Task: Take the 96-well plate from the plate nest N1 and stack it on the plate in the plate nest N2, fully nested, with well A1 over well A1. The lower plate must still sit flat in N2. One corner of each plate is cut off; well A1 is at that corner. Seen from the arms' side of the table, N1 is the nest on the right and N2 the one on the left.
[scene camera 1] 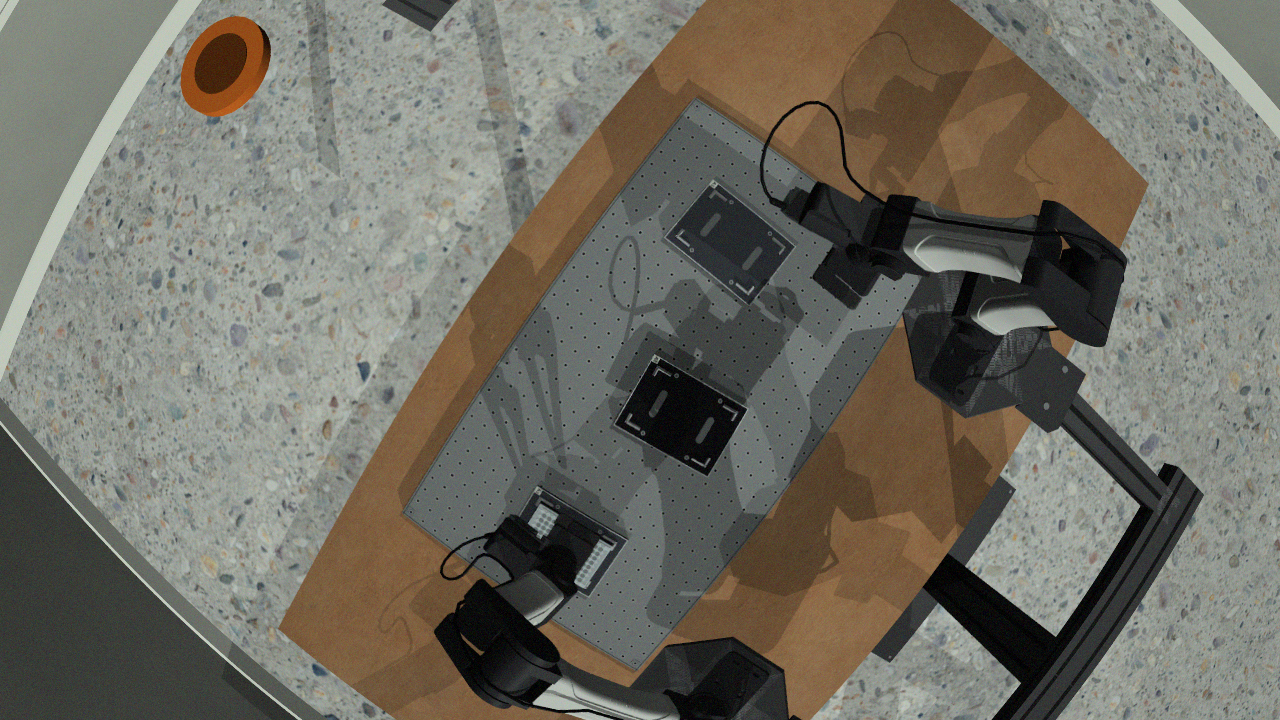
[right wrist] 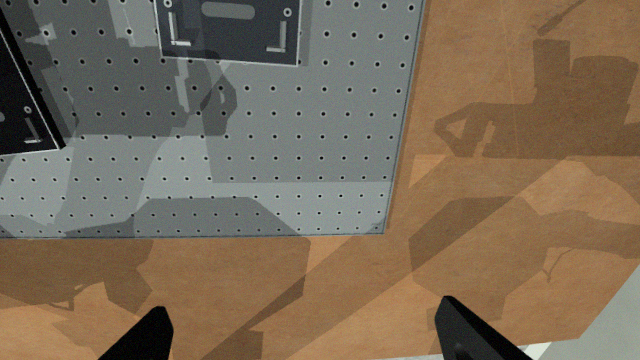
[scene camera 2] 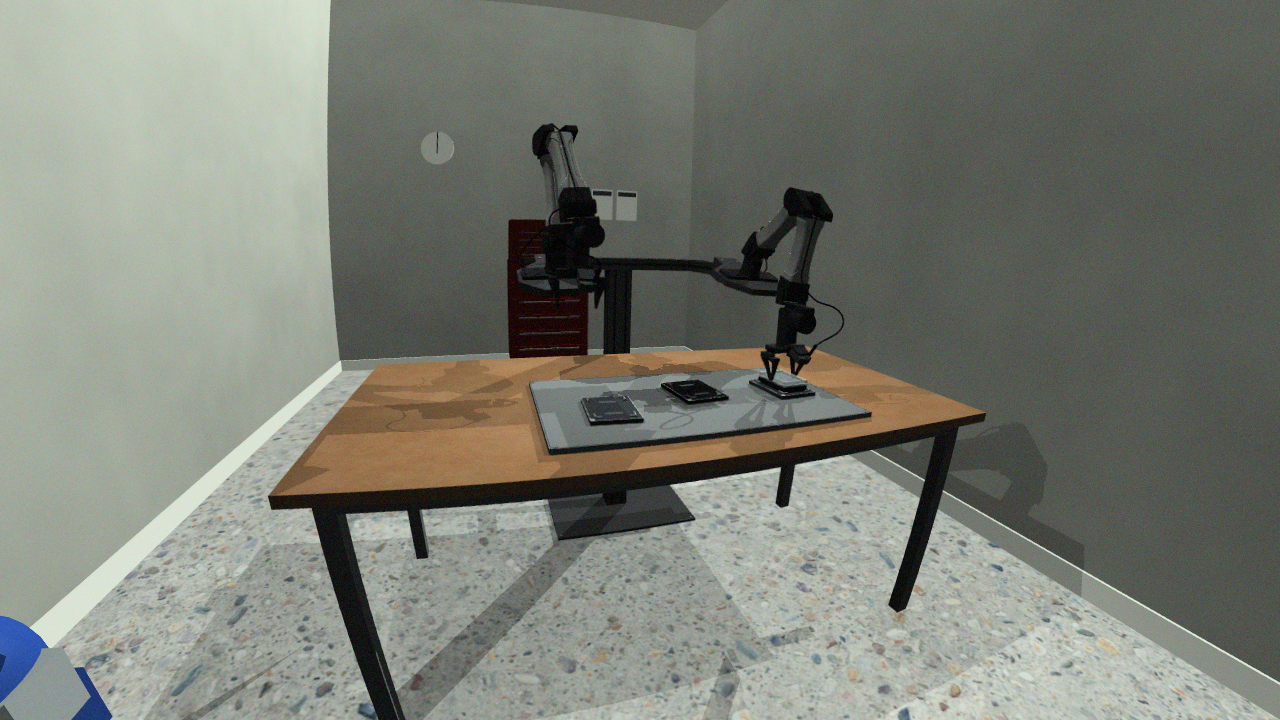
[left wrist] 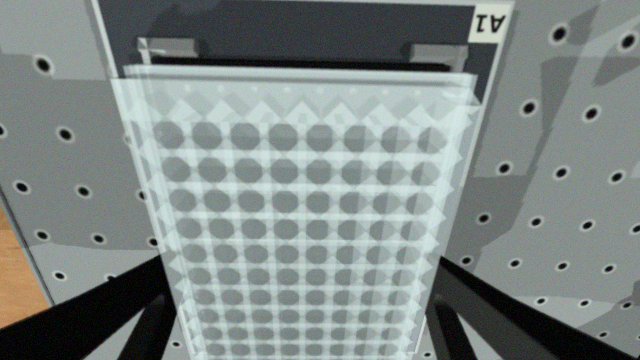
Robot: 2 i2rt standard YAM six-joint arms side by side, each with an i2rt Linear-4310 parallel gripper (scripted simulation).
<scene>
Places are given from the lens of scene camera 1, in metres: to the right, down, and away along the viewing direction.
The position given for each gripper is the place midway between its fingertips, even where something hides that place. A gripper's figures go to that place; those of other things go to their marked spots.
left gripper [scene camera 1: 562, 547]: -0.12, 0.29, 1.35
right gripper [scene camera 1: 849, 253]: 0.27, -0.14, 1.14
clear 96-well plate [scene camera 1: 586, 572]: -0.08, 0.33, 1.35
</scene>
